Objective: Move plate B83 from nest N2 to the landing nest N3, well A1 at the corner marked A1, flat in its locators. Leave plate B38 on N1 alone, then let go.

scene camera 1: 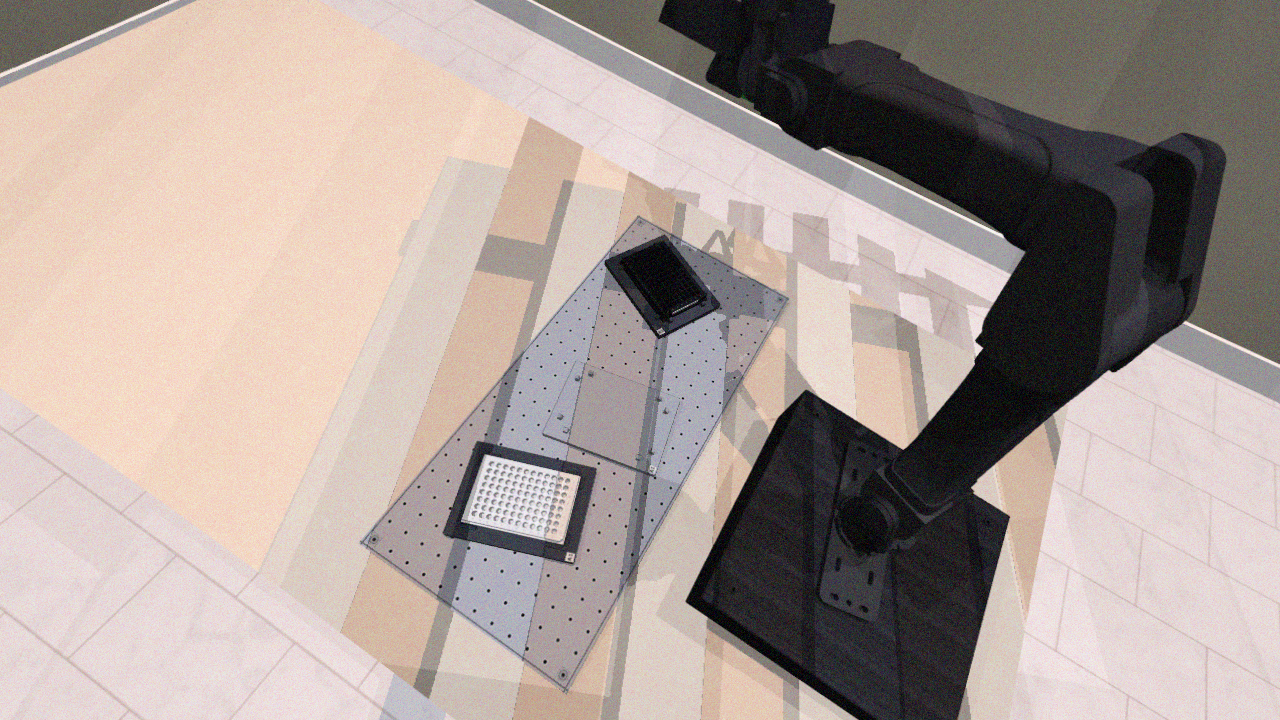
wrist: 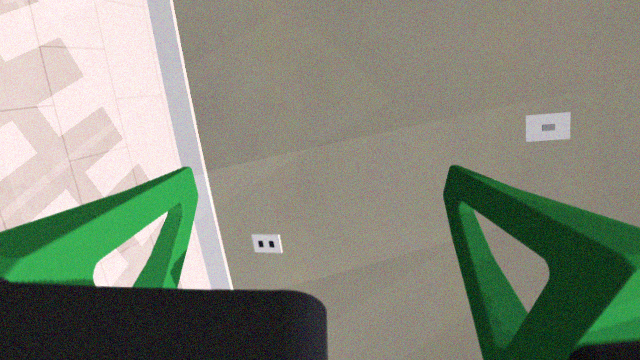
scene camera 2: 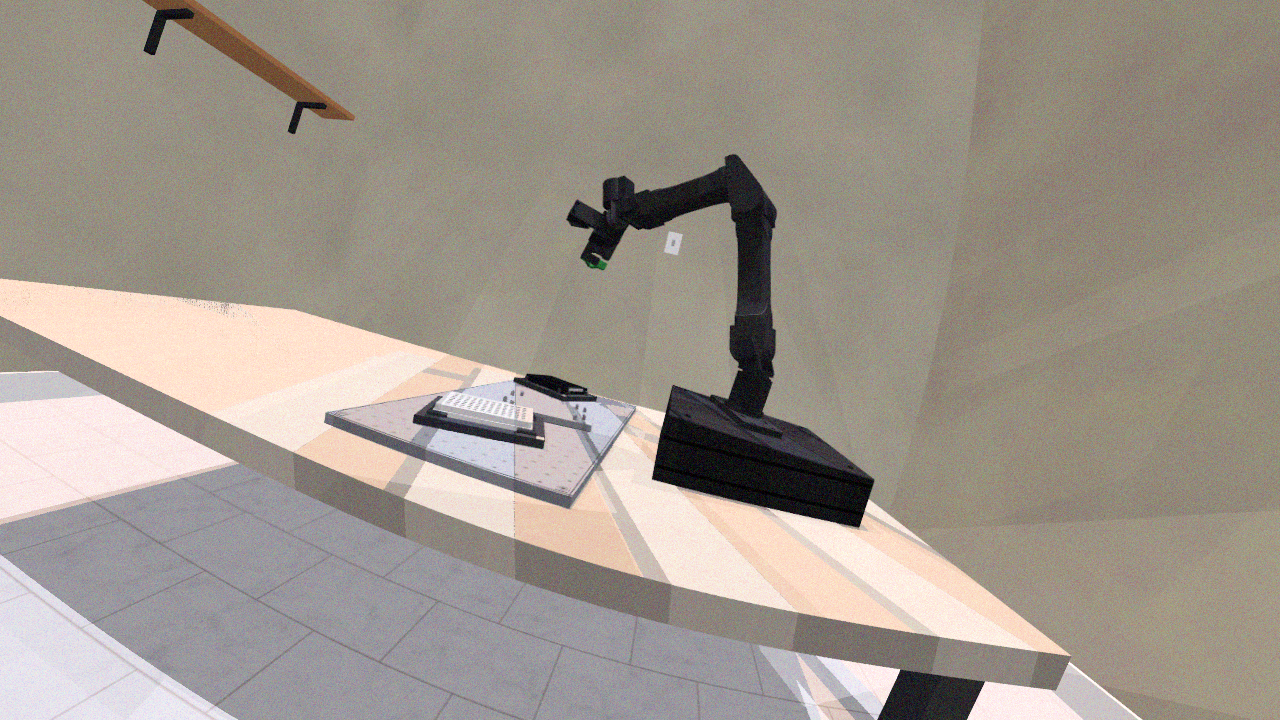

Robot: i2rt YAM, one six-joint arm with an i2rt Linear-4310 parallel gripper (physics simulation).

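A white well plate [scene camera 1: 521, 501] [scene camera 2: 483, 409] lies flat in a dark nest [scene camera 1: 582, 512]. A black well plate [scene camera 1: 662, 275] [scene camera 2: 553, 385] lies in another dark nest [scene camera 1: 689, 316] at the board's far end. Between them is a bare, pale nest [scene camera 1: 613, 416] with small locator pegs and no plate; it fits N3. The plate names and small nest tags are too small to read, so I cannot tell which plate is B83 or B38. My gripper [scene camera 2: 594, 261] [wrist: 320, 180] is open and empty, high above the table beyond the black plate. In scene camera 1 its fingertips are mostly hidden.
The perforated board [scene camera 1: 501, 586] [scene camera 2: 537, 474] carries the nests. The arm's black base block [scene camera 1: 760, 573] [scene camera 2: 760, 470] stands beside it. A wooden shelf [scene camera 2: 259, 62] is on the wall. The wrist view faces the wall, with a socket [wrist: 267, 244] and a switch plate [wrist: 535, 127].
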